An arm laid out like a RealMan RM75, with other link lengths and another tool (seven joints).
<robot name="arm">
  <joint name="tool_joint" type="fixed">
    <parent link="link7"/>
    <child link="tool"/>
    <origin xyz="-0.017 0.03 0.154" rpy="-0.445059 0 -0.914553"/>
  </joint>
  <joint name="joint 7" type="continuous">
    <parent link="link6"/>
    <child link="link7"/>
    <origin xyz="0 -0.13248 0" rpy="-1.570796 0 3.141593"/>
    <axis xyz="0 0 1"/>
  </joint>
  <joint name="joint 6" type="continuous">
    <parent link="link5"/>
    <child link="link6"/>
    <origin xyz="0 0 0" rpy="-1.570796 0 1.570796"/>
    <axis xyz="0 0 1"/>
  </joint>
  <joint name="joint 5" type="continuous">
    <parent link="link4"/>
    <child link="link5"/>
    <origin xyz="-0.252 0 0" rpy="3.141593 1.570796 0"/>
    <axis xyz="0 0 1"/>
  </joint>
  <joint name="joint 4" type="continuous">
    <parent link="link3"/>
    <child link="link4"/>
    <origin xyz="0 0 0" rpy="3.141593 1.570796 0"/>
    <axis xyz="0 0 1"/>
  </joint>
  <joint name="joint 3" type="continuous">
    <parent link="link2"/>
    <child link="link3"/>
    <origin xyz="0 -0.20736 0" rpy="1.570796 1.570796 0"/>
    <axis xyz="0 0 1"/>
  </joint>
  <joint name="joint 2" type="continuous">
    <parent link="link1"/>
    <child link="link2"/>
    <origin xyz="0 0 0" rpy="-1.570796 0 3.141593"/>
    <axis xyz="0 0 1"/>
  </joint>
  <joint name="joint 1" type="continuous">
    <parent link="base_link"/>
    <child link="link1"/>
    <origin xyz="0 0 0.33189" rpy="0 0 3.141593"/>
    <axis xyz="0 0 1"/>
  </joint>
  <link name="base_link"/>
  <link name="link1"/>
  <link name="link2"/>
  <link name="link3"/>
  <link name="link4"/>
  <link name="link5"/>
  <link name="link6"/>
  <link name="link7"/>
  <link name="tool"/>
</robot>
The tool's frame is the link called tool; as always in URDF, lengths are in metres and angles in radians. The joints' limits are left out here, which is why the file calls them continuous.
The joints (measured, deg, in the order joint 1, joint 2, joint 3, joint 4, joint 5, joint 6, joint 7), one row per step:
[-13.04 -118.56 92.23 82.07 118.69 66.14 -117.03]
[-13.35 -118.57 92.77 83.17 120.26 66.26 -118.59]
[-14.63 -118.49 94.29 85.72 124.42 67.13 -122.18]
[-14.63 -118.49 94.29 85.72 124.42 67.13 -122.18]
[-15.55 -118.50 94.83 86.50 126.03 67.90 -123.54]
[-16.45 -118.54 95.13 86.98 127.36 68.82 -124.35]
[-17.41 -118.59 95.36 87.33 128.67 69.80 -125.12]
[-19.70 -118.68 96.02 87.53 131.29 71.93 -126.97]
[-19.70 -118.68 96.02 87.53 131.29 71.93 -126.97]
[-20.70 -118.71 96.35 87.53 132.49 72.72 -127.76]
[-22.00 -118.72 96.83 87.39 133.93 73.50 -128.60]
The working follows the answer.
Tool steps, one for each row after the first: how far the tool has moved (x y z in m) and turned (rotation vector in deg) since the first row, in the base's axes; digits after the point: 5 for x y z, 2 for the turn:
[0.00273 0.00046 0.00016 0.10 1.01 -0.20]
[0.01026 0.00000 -0.00073 -0.08 4.09 -1.39]
[0.01026 0.00000 -0.00073 -0.08 4.09 -1.39]
[0.01439 -0.00107 -0.00201 -0.49 5.37 -2.04]
[0.01726 -0.00241 -0.00320 -1.01 6.59 -2.76]
[0.01948 -0.00365 -0.00432 -1.55 7.83 -3.39]
[0.02246 -0.00723 -0.00848 -2.98 10.53 -4.33]
[0.02246 -0.00723 -0.00848 -2.98 10.53 -4.33]
[0.02304 -0.00818 -0.01006 -3.45 11.80 -4.70]
[0.02378 -0.00874 -0.01212 -3.92 13.40 -5.29]

Tool pose at each row, in the base's axes (x y z in m, rotation vector in deg; rounded; the steps above come from the unrounded poses):
[-0.13229 0.41099 -0.05393 104.50 -133.18 -51.57]
[-0.12956 0.41144 -0.05377 103.45 -132.81 -52.43]
[-0.12203 0.41098 -0.05466 99.51 -132.28 -54.43]
[-0.12203 0.41098 -0.05466 99.51 -132.28 -54.43]
[-0.11790 0.40992 -0.05594 97.59 -132.21 -54.81]
[-0.11503 0.40858 -0.05713 95.64 -132.23 -55.00]
[-0.11281 0.40734 -0.05826 93.75 -132.14 -55.18]
[-0.10983 0.40375 -0.06241 90.02 -131.41 -55.13]
[-0.10983 0.40375 -0.06241 90.02 -131.41 -55.13]
[-0.10925 0.40280 -0.06399 88.42 -130.97 -55.34]
[-0.10852 0.40224 -0.06605 86.33 -130.53 -55.76]

